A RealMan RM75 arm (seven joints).
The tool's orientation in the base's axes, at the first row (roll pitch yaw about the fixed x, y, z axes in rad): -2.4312, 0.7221, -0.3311
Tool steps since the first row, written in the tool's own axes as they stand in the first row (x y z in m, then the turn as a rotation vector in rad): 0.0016, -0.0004, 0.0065, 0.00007, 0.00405, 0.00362; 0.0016, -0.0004, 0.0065, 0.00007, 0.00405, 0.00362; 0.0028, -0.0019, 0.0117, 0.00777, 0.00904, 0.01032; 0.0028, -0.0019, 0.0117, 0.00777, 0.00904, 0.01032; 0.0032, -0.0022, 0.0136, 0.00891, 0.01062, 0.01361
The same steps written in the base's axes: -0.0003, 0.0049, -0.0046, -0.00355, 0.00047, -0.00409; -0.0003, 0.0049, -0.0046, -0.00355, 0.00047, -0.00409; 0.0002, 0.0095, -0.0076, -0.00310, 0.00094, -0.01543; 0.0002, 0.0095, -0.0076, -0.00310, 0.00094, -0.01543; 0.0001, 0.0111, -0.0088, -0.00419, 0.00231, -0.01883
